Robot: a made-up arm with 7 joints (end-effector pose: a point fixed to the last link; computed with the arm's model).
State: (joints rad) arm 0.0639 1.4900 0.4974 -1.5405 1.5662 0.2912 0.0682
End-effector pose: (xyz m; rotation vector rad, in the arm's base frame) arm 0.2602 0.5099 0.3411 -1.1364 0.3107 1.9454
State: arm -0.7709 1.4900 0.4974 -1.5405 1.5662 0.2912 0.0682
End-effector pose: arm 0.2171 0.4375 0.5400 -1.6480 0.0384 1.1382
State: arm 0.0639 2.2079 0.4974 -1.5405 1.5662 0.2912 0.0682
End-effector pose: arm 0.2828 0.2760 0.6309 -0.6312 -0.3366 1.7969
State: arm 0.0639 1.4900 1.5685 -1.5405 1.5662 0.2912 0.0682
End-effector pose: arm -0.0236 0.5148 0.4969 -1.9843 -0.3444 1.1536
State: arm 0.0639 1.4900 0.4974 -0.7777 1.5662 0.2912 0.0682
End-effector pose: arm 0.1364 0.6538 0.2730 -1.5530 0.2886 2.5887
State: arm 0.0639 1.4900 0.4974 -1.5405 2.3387 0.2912 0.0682
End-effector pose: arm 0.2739 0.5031 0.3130 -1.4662 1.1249 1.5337
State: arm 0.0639 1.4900 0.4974 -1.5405 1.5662 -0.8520 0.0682
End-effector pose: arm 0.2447 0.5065 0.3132 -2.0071 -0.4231 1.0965
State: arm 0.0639 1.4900 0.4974 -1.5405 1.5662 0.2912 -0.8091
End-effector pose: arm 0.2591 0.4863 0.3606 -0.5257 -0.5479 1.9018
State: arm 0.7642 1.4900 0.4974 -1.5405 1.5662 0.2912 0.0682
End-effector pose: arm 0.1621 0.5626 0.1961 -0.5143 0.5372 2.4997
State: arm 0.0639 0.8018 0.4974 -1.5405 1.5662 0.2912 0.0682
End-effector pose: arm 0.2389 0.5008 -0.0164 -1.5877 1.0072 1.9116
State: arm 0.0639 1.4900 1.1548 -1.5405 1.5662 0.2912 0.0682
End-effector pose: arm 0.1048 0.5164 0.4743 -1.6993 -0.0906 1.5047
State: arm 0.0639 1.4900 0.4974 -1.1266 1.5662 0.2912 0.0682
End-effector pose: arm 0.2058 0.6016 0.3092 -1.3611 0.3040 2.2951
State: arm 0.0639 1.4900 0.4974 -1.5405 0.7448 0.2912 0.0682
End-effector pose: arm 0.2498 0.4913 0.3674 -0.6473 -0.5716 2.1176
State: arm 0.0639 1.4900 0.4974 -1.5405 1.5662 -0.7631 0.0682
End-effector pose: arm 0.2446 0.5068 0.3158 -1.9547 -0.3665 1.1775
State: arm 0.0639 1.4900 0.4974 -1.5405 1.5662 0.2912 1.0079
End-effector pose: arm 0.2650 0.5090 0.3088 -1.6767 1.3064 1.6422
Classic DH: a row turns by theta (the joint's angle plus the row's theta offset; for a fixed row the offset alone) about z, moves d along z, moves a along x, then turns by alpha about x. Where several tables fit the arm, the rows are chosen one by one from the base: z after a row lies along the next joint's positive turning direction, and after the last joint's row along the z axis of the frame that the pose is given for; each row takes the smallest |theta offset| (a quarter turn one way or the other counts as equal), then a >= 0, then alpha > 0; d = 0 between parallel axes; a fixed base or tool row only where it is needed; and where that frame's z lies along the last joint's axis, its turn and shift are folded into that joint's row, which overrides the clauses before.
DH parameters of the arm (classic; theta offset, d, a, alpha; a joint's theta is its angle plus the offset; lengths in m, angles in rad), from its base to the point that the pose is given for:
base (fixed): 0 0.2164 0 -1.2217
joint 1: 1.5708 -0.009 0.0248 1.5708
joint 2: 1.2217 0 0.03 -1.5708
joint 3: -1.5708 -0.4 0.06 -1.5708
joint 4: 0 0.02 -0.04 1.5708
joint 5: 0 -0.26 -0.02 -1.5708
joint 6: 0 0.01 0.01 1.5708
joint 7: -0.958 -0.0081 -0.013 -1.0774
tool (fixed): -2.7807 0.0382 0 0

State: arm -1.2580 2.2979 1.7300 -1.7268 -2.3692 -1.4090 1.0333
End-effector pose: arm -0.4206 0.1515 0.3477 0.0472 1.9365 -1.4148
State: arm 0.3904 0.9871 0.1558 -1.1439 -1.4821 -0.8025 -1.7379
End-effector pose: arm 0.0642 0.5230 -0.0922 0.8680 -1.4854 -1.1173
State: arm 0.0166 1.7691 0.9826 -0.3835 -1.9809 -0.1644 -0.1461
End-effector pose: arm 0.0835 0.5907 0.4545 2.3869 -1.4304 1.2123
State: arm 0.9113 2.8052 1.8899 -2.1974 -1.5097 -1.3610 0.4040
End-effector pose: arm 0.1871 -0.1465 0.4872 0.8117 -1.9239 -1.5907
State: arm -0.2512 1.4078 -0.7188 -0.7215 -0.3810 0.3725 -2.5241
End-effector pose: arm 0.2379 0.5879 0.0398 2.0888 -0.7487 -1.4535
